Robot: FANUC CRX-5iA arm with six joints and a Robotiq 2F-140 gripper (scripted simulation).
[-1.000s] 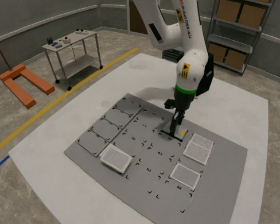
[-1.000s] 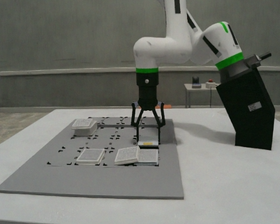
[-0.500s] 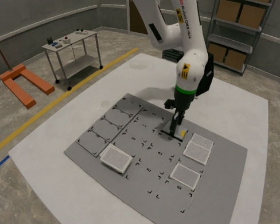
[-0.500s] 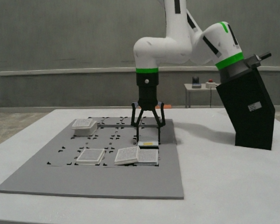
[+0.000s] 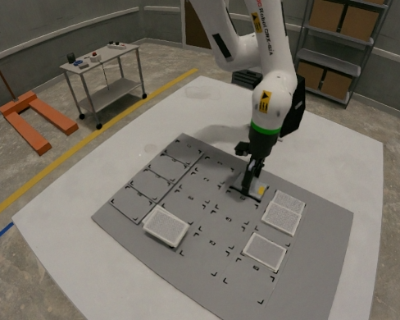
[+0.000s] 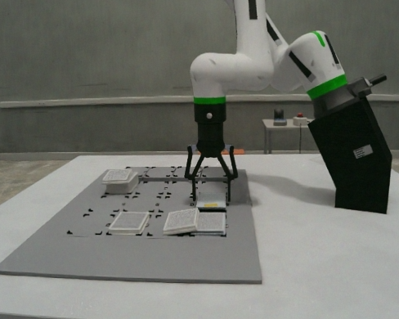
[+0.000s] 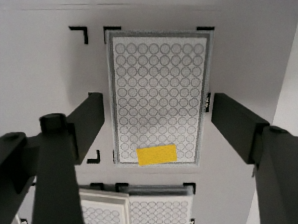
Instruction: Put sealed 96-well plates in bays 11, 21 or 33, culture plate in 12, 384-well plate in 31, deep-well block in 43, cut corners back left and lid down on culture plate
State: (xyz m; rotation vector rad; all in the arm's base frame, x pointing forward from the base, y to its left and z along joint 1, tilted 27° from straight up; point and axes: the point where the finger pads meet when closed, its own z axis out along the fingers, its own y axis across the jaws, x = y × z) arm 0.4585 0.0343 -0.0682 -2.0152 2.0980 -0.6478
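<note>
Right now the lid is 20 mm below my hand. Also, from my hand: plate (160 mm to the left, 30 mm below, 10 mm ahead); then tall white block (310 mm ahead, 190 mm to the right, 20 mm below); then bay label (180 mm ahead, 150 mm to the left, 40 mm below).
</note>
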